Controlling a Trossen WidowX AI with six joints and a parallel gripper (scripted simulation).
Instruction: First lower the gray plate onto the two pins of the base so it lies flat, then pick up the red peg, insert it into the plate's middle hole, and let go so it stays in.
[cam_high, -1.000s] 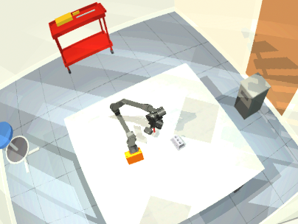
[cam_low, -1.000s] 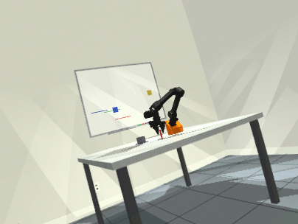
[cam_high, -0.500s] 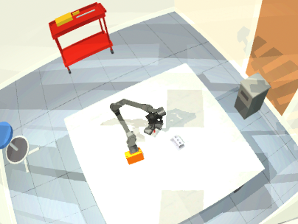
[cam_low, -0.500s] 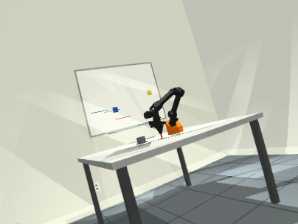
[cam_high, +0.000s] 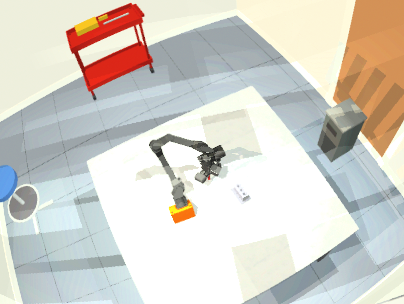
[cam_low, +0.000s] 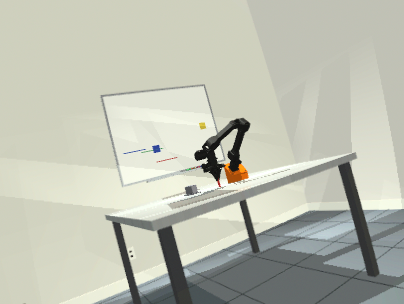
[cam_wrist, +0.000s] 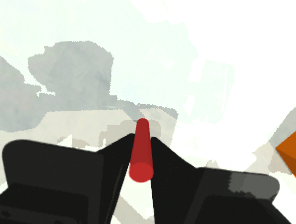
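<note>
My gripper tip is now 17 cm to the left of the gray plate and 13 cm short of it. From my gripper tip the other things lie so: base 17 cm to the right, 12 cm ahead, 4 cm below; red peg right at my gripper tip.
</note>
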